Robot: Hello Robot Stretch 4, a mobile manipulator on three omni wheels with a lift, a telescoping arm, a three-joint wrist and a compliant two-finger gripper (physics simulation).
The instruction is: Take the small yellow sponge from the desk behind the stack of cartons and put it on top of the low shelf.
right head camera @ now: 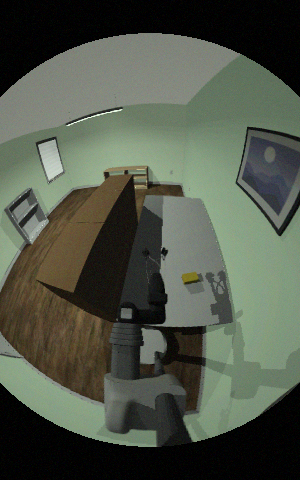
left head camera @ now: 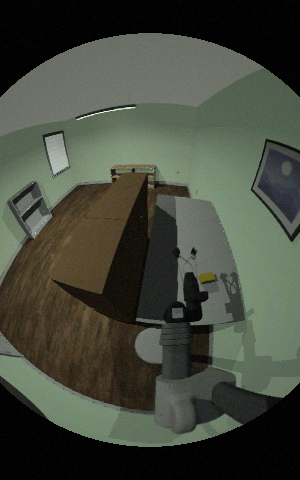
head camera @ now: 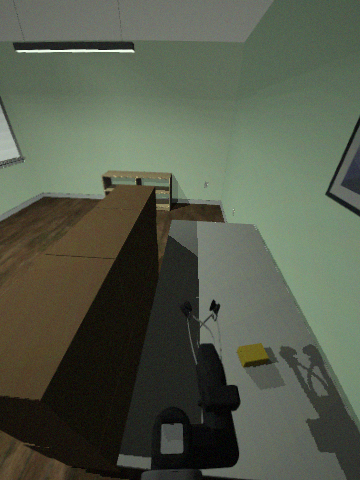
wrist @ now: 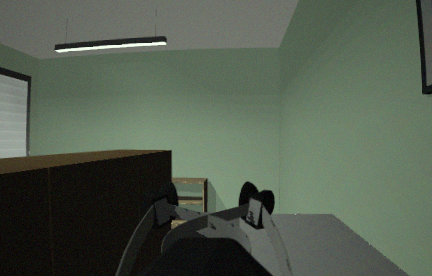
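Seen in the pictures: gripper, between the fingertips: [right head camera: 154, 247] [left head camera: 183, 247] [head camera: 199, 301] [wrist: 208, 197]; robot's base, origin of its link: [right head camera: 146, 344] [left head camera: 155, 343].
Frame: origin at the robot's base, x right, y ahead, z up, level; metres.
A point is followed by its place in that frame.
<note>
The small yellow sponge [head camera: 253, 355] {x 0.323, y 0.466, z 0.737 m} [left head camera: 206, 277] {x 0.320, y 0.468, z 0.737 m} [right head camera: 190, 277] {x 0.328, y 0.469, z 0.737 m} lies on the grey desk [head camera: 230, 270] {x 0.371, y 1.010, z 0.692 m} [left head camera: 200, 220] {x 0.452, y 1.157, z 0.692 m} [right head camera: 182, 220] {x 0.387, y 1.127, z 0.692 m} [wrist: 320, 245] {x 0.500, y 1.203, z 0.692 m}. My gripper [head camera: 200, 308] {x 0.082, y 0.484, z 1.048 m} [left head camera: 185, 253] {x 0.082, y 0.484, z 1.048 m} [right head camera: 155, 252] {x 0.082, y 0.484, z 1.048 m} [wrist: 208, 197] {x 0.082, y 0.484, z 1.048 m} is open and empty, above the desk, to the left of the sponge and farther along the desk in the head view. The long stack of brown cartons [head camera: 75, 290] {x -0.308, y 0.522, z 1.052 m} [left head camera: 95, 245] {x -0.351, y 0.476, z 1.052 m} [right head camera: 75, 250] {x -0.328, y 0.462, z 1.052 m} [wrist: 100, 200] {x -0.204, y 0.866, z 0.949 m} stands left of the desk. The low wooden shelf [head camera: 137, 174] {x -0.654, y 3.663, z 0.582 m} [left head camera: 134, 167] {x -0.570, y 3.529, z 0.566 m} [right head camera: 126, 169] {x -0.581, y 3.519, z 0.564 m} [wrist: 190, 180] {x -0.241, y 3.583, z 0.582 m} stands at the far wall, partly hidden by the cartons. The sponge does not show in the wrist view.
A grey shelf unit [left head camera: 30, 185] {x -2.900, y 2.217, z 0.946 m} [right head camera: 25, 192] {x -2.908, y 2.200, z 0.958 m} stands at the left wall. A framed picture [head camera: 338, 196] {x 0.685, y 0.835, z 1.263 m} [left head camera: 280, 187] {x 0.667, y 0.629, z 1.416 m} [right head camera: 272, 175] {x 0.662, y 0.576, z 1.447 m} hangs on the right wall, beside the desk. Wooden floor [head camera: 25, 235] {x -2.187, y 2.532, z -0.028 m} [left head camera: 65, 325] {x -1.103, y 0.029, z -0.028 m} [right head camera: 50, 325] {x -1.296, y -0.015, z -0.028 m} runs left of the cartons.
</note>
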